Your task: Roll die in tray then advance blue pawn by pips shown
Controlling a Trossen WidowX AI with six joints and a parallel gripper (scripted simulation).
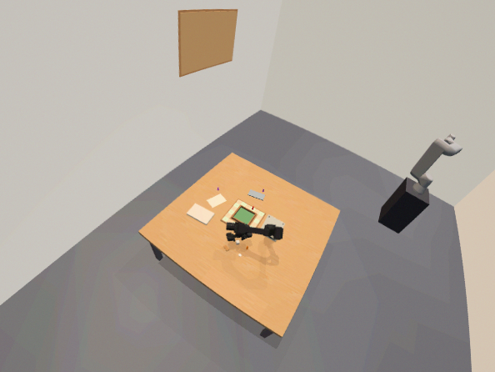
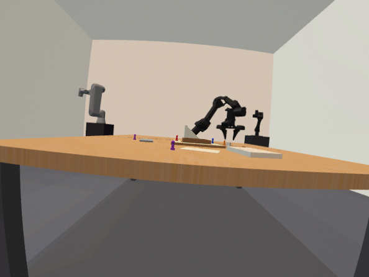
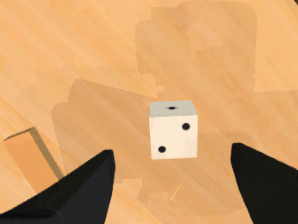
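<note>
The white die is 30 mm below my gripper tip. Also, from my gripper tip: blue pawn (70 mm ahead, 130 mm to the right, 10 mm below); green tray (100 mm ahead, 240 mm to the right, 30 mm below); orange pawn (90 mm behind, 10 mm to the right, 30 mm below).
</note>
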